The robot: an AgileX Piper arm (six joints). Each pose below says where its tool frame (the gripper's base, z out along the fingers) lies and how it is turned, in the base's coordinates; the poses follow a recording.
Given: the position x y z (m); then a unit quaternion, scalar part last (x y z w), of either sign.
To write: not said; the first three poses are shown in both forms.
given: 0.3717 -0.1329 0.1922 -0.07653 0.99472 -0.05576 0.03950
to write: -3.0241 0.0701 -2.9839 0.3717 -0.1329 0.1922
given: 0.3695 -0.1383 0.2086 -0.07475 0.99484 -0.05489 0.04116
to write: -3.0257 0.0738 -2.9873 0.3695 -0.1383 0.2086
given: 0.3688 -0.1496 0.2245 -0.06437 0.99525 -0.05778 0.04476
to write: -3.0201 0.0817 -3.0074 0.3688 -0.1496 0.2245
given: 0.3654 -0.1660 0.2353 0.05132 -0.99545 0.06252 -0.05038
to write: -3.0110 0.0940 -3.0324 0.3654 -0.1660 0.2353
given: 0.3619 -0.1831 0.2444 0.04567 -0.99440 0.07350 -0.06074
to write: -2.9883 0.1143 -3.0410 0.3619 -0.1831 0.2444
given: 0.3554 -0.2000 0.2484 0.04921 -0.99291 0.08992 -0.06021
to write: -2.9549 0.1109 -3.0322 0.3554 -0.2000 0.2484
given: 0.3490 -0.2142 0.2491 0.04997 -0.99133 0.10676 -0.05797
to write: -2.9212 0.1045 -3.0293 0.3490 -0.2142 0.2491
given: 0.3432 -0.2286 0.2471 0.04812 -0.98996 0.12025 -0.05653
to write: -2.8943 0.1005 -3.0320 0.3432 -0.2286 0.2471
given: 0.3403 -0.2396 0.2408 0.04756 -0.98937 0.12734 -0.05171
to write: -2.8807 0.0903 -3.0337 0.3403 -0.2396 0.2408
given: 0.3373 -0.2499 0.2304 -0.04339 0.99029 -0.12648 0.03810
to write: -2.8844 0.0645 -3.0457 0.3373 -0.2499 0.2304
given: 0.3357 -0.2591 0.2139 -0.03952 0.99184 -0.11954 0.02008
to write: -2.9004 0.0304 -3.0583 0.3357 -0.2591 0.2139
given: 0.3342 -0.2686 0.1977 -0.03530 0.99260 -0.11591 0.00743
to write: -2.9089 0.0066 -3.0697 0.3342 -0.2686 0.1977
